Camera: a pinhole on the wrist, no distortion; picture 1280 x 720 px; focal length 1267.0 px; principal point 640.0 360.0 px. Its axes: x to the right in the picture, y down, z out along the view. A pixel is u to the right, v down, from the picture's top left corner.
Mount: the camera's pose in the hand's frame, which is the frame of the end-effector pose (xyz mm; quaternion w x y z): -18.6 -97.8 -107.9 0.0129 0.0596 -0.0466 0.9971
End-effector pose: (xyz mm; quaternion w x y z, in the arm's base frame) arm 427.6 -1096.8 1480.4 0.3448 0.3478 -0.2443 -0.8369
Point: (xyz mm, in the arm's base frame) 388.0 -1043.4 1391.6
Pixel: 301.0 371.7
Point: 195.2 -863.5 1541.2
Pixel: 994.5 627.0
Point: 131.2 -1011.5 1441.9
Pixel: 314.1 616.6
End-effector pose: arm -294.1 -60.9 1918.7 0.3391 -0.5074 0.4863 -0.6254
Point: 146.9 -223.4 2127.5
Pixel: 533.0 416.2
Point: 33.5 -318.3 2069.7
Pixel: 254.1 212.7
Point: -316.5 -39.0 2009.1
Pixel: 313.2 130.5
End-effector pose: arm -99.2 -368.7 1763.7 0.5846 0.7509 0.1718 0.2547
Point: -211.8 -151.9 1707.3
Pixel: behind the camera
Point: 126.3 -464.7 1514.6
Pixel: 436.6 658.9
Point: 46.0 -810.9 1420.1
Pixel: 1156.1 521.3
